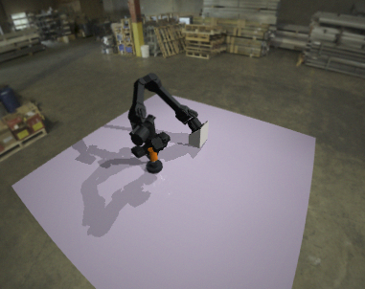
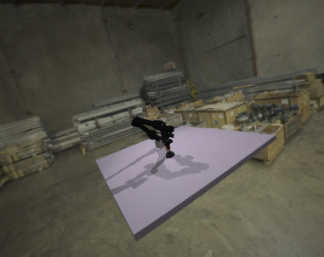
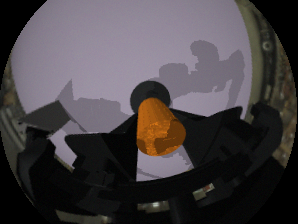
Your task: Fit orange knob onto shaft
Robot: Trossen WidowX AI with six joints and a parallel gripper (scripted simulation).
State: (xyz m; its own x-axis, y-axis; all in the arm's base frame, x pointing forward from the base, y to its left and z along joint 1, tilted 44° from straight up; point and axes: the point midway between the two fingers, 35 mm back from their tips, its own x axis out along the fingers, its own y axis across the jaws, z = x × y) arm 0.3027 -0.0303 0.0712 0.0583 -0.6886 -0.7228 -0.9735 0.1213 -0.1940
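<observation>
The orange knob lies 30 mm above my gripper tip. From my gripper tip the other things lie so: round pedestal: 40 mm below.
</observation>
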